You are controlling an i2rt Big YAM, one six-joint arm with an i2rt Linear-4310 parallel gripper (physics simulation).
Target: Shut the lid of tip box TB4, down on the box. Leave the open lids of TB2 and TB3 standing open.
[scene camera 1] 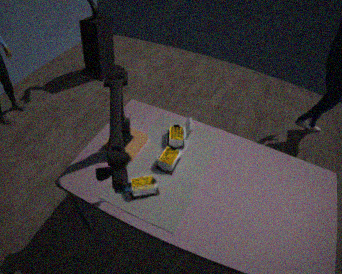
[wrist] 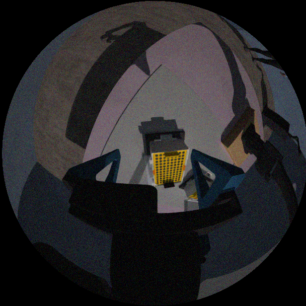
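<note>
The front tip box, which I take as TB4 [scene camera 1: 144, 188] [wrist: 169, 169], is pale with a yellow tip rack showing uncovered. Its label is not readable. A thin pale strip runs along its left side in the wrist view; the lid's angle cannot be told. My gripper [scene camera 1: 128, 191] [wrist: 155, 152] is open and empty, its blue fingers wide apart, close to the front box in the scene view. Two more tip boxes, a middle one [scene camera 1: 169, 159] and a back one [scene camera 1: 176, 136], show yellow racks. An upright pale lid [scene camera 1: 189, 126] stands beside the back one. Which is TB2 or TB3 cannot be read.
The boxes stand on a grey mat [scene camera 1: 167, 215] [wrist: 175, 95] on the pinkish table [scene camera 1: 260, 200] [wrist: 192, 45]. A tan block [scene camera 1: 136, 144] [wrist: 236, 150] lies near the arm's base. Part of another box [wrist: 191, 204] shows behind the right finger in the wrist view.
</note>
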